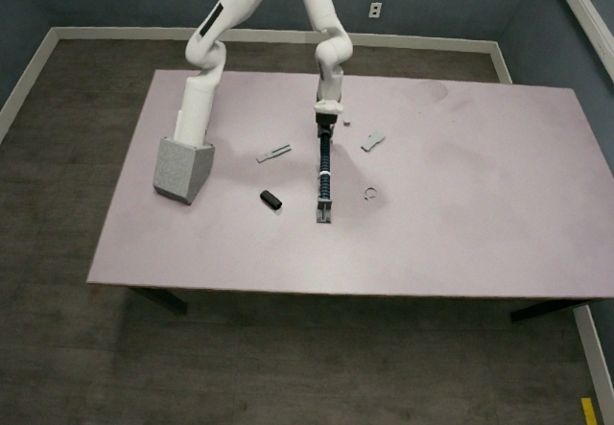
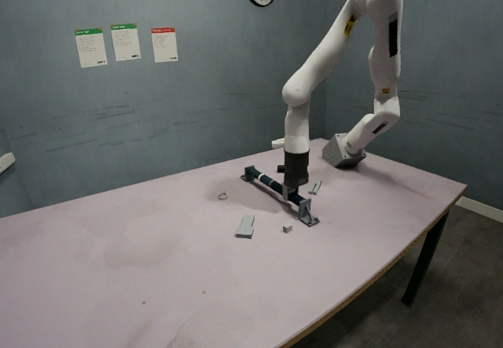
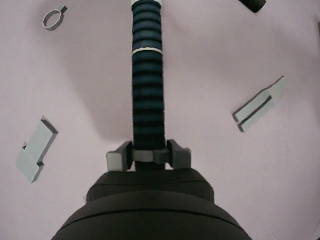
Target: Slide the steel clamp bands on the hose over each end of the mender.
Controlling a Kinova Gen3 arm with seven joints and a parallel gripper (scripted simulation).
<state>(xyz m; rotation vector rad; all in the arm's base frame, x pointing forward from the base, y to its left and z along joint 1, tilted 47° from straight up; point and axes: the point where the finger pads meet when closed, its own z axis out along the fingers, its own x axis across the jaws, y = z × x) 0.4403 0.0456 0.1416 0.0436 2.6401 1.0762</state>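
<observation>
Right now my hand is 10 cm to the right of the grey block, 8 cm short of it and 5 cm above it.
</observation>
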